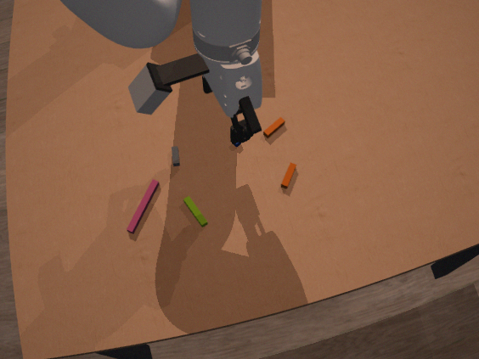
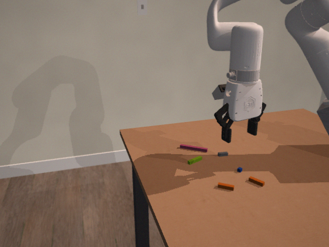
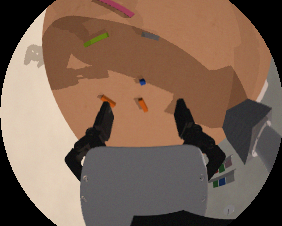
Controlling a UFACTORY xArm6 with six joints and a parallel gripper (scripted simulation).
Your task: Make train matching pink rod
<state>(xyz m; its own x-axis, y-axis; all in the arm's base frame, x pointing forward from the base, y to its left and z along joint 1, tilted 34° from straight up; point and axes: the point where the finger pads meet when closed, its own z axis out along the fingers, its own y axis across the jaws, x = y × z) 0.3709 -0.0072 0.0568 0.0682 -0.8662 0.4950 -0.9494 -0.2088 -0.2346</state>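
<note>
My gripper is now 10 mm past the grey rod, 80 mm to the left of it and 100 mm above it. Round my hand: lime rod: 90 mm ahead, 80 mm to the right, 100 mm below; pink rod: 50 mm ahead, 160 mm to the right, 100 mm below; blue rod: 20 mm to the left, 100 mm below.
</note>
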